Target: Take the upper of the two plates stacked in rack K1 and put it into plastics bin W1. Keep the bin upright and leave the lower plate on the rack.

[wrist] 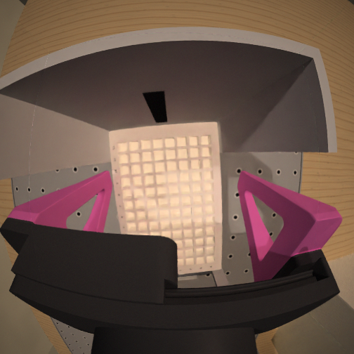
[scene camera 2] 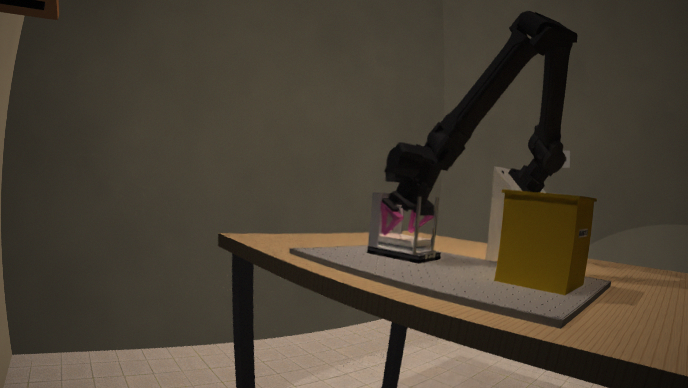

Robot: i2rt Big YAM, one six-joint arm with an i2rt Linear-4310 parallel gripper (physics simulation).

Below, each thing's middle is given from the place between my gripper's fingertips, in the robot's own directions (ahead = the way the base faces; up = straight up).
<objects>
My hand is 43 cm to the right of the plastics bin W1 [scene camera 2: 545,238], 4 cm below it and 1 cm past it.
</objects>
